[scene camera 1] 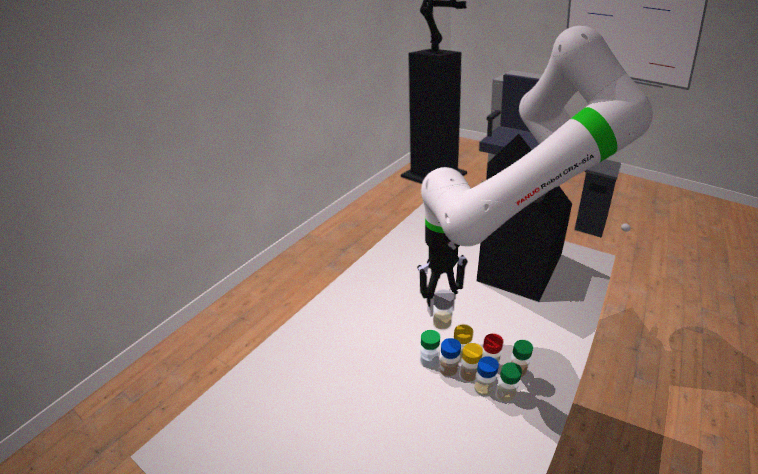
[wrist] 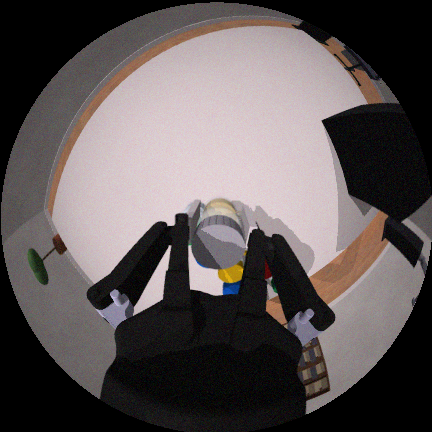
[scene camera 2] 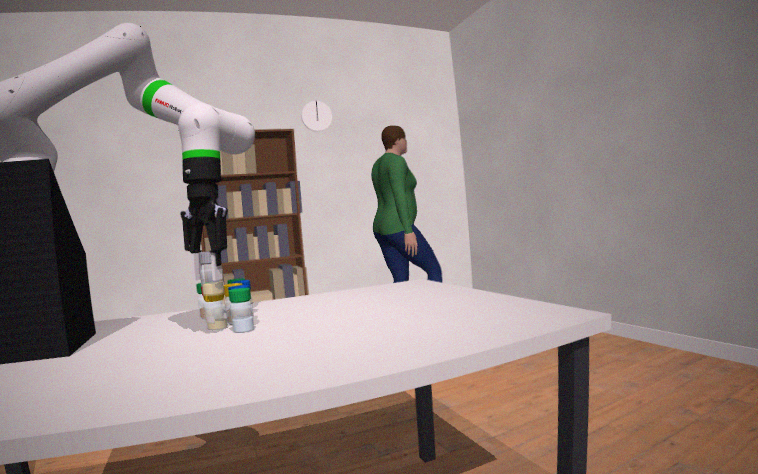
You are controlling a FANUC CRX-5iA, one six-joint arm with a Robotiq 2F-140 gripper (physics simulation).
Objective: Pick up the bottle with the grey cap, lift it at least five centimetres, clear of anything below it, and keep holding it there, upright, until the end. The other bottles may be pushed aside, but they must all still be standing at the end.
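Where they show: gripper, fingertip midpoint: (scene camera 1: 440, 310) (wrist: 220, 211) (scene camera 2: 207, 279); arm's base at its link origin: (scene camera 2: 13, 207).
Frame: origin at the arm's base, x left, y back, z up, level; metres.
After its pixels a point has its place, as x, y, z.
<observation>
The grey-capped bottle (scene camera 1: 443, 317) {0.022, -0.508, -0.206} (scene camera 2: 212, 275) (wrist: 219, 244) {0.001, -0.482, -0.153} has a white band and pale yellow contents. It is off the table, upright, with its base at about the height of the other caps in the scene camera 2 view. My gripper (scene camera 1: 443, 303) {-0.009, -0.477, -0.220} (scene camera 2: 207, 268) {-0.009, -0.477, -0.220} (wrist: 220, 211) {-0.009, -0.477, -0.220} points down and is shut on it, one finger on each side. Below and beside it stand the other bottles, among them a green-capped one (scene camera 1: 430, 340) {0.020, -0.561, -0.254} (scene camera 2: 240, 295) {-0.016, -0.553, -0.265}, a blue-capped one (scene camera 1: 450, 348) {0.080, -0.552, -0.254}, a yellow-capped one (scene camera 1: 463, 333) {0.076, -0.484, -0.254} (scene camera 2: 214, 297) {0.045, -0.480, -0.272} and a red-capped one (scene camera 1: 493, 343) {0.164, -0.466, -0.254}. All those visible in the scene camera 1 view are upright.
The bottles stand close together on the white table (scene camera 1: 279, 385) {-0.252, -0.894, -0.359} (scene camera 2: 391, 340) {-0.242, -0.863, -0.359}. More blue (scene camera 1: 488, 367) {0.198, -0.548, -0.254}, yellow (scene camera 1: 471, 353) {0.135, -0.533, -0.254} and green caps (scene camera 1: 510, 372) {0.253, -0.529, -0.254} (scene camera 1: 522, 349) {0.240, -0.438, -0.254} show there. The arm's black pedestal (scene camera 1: 519, 251) {0.056, -0.123, -0.183} (scene camera 2: 33, 251) {-0.089, -0.093, -0.112} (wrist: 380, 155) {0.008, -0.130, -0.184} stands behind the group in the scene camera 1 view.
</observation>
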